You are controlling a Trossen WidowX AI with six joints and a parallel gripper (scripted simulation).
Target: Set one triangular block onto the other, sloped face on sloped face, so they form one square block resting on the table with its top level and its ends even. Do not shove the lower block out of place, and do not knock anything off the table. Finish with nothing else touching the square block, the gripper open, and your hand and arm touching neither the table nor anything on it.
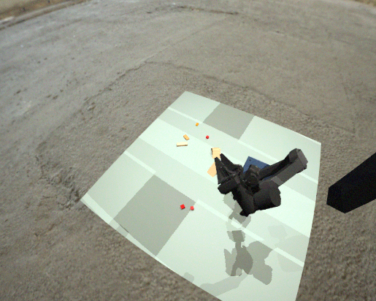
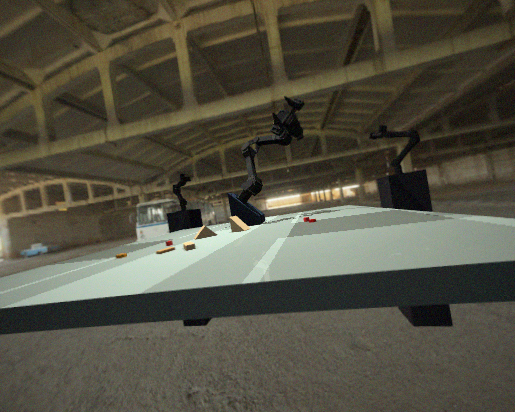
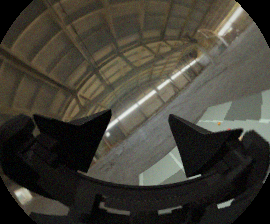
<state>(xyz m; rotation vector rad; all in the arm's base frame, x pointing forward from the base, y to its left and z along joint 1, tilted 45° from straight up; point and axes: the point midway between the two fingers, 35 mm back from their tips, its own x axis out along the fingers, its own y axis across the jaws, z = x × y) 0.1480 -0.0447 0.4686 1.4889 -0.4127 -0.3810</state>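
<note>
The tan triangular block is 50 cm below my gripper tip, 38 cm to the right of it and 13 cm ahead of it.
</note>
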